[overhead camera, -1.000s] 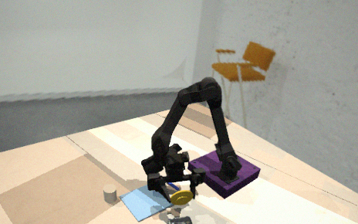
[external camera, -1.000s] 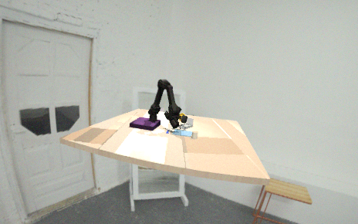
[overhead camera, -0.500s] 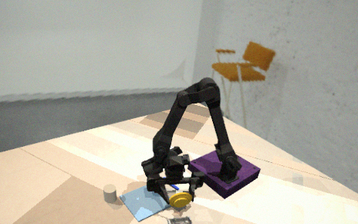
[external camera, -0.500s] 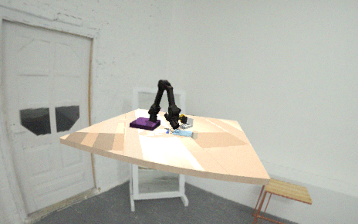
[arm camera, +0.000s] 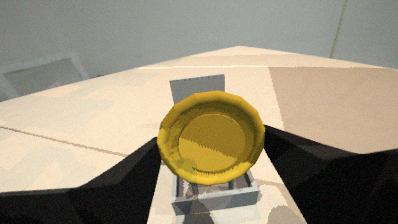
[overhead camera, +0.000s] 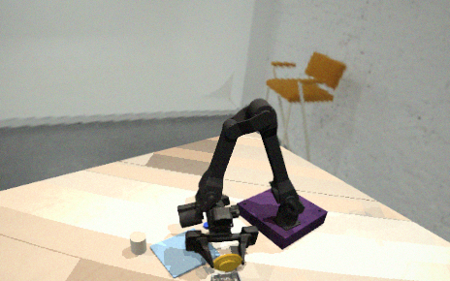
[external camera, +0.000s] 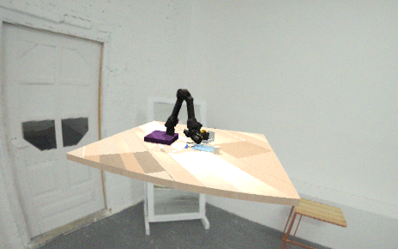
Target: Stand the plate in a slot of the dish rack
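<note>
My gripper tip is 50 mm above the grey dish rack, 40 mm to the right of it and 10 mm short of it. Round my gripper tip: yellow plate 10 mm to the right; then light blue mat 150 mm to the right, 70 mm below, 40 mm ahead; then blue spoon 190 mm to the right, 80 mm behind, 70 mm below.
</note>
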